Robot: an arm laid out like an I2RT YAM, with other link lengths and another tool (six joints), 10 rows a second.
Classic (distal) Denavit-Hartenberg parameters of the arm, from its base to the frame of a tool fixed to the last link. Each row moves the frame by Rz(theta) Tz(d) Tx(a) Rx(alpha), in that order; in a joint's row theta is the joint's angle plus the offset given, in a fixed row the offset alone. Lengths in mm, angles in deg.
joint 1: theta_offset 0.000, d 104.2, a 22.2, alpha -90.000
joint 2: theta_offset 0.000, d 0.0, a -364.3, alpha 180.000
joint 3: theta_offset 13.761, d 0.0, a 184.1, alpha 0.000
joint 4: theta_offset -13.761, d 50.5, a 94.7, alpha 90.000
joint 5: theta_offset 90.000, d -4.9, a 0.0, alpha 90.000
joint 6: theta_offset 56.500, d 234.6, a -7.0, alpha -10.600
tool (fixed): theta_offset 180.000, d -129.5, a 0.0, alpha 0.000
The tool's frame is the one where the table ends.
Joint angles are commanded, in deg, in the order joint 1, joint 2, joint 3, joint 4, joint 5, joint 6. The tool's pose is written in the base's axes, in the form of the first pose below.
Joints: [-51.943, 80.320, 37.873, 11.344, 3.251, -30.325]
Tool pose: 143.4, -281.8, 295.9, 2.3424, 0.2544, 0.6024
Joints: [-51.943, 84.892, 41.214, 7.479, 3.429, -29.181]
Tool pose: 154.4, -297.2, 279.8, 2.4323, 0.2379, 0.5659
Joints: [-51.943, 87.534, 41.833, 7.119, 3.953, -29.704]
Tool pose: 159.6, -305.0, 268.1, 2.4687, 0.2450, 0.5276
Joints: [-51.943, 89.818, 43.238, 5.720, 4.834, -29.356]
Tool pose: 163.5, -312.9, 259.2, 2.5044, 0.2309, 0.4929
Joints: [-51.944, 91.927, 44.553, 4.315, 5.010, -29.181]
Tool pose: 167.8, -319.1, 250.4, 2.5406, 0.2286, 0.4689
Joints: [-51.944, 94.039, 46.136, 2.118, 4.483, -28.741]
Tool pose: 172.7, -324.0, 240.4, 2.5894, 0.2294, 0.4545
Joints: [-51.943, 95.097, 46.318, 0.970, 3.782, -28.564]
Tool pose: 174.1, -323.8, 231.8, 2.6266, 0.2360, 0.4477
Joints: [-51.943, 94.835, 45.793, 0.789, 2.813, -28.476]
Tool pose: 173.6, -320.3, 229.9, 2.6389, 0.2452, 0.4623
